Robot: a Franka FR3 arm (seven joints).
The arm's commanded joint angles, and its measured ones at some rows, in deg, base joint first. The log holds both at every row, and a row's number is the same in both.
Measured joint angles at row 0:
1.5 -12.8 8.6 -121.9 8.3 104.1 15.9
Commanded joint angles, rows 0 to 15:
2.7 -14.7 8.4 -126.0 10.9 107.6 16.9
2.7 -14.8 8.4 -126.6 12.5 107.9 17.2
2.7 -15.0 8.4 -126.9 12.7 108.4 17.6
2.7 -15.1 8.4 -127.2 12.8 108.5 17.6
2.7 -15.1 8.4 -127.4 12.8 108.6 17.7
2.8 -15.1 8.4 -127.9 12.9 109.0 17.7
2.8 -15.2 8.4 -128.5 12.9 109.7 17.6
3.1 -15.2 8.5 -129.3 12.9 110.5 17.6
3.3 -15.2 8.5 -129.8 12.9 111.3 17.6
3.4 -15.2 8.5 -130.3 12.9 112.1 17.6
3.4 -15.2 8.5 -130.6 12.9 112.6 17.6
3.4 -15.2 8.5 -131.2 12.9 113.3 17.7
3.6 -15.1 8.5 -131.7 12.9 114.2 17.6
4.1 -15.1 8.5 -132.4 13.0 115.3 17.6
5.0 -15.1 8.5 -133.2 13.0 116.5 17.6
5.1 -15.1 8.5 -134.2 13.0 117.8 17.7
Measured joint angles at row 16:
3.5 -13.2 8.6 -129.9 12.0 113.4 17.0
